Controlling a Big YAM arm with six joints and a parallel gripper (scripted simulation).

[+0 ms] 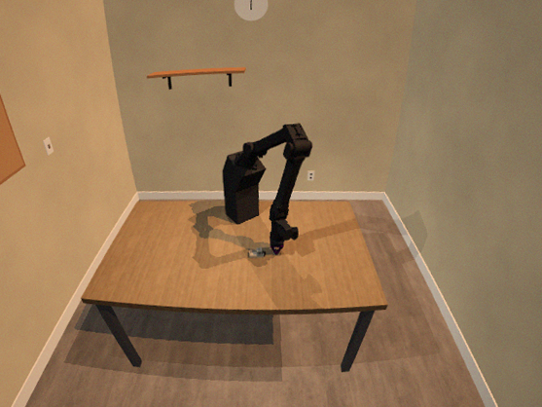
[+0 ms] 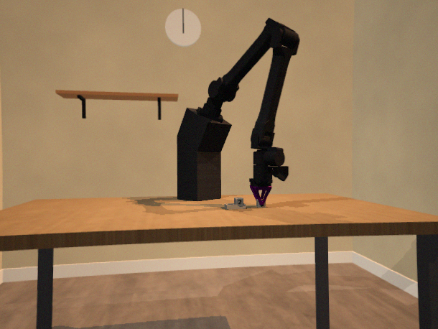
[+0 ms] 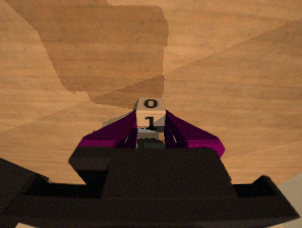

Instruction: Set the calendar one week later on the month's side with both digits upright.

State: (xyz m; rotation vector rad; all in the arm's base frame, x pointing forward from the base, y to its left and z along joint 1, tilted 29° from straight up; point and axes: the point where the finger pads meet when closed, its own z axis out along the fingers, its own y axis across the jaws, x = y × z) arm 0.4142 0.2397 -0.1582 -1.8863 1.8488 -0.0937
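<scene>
My hand is 2 cm short of the tray, 10 cm to the left of it and 1 cm above it.
</scene>
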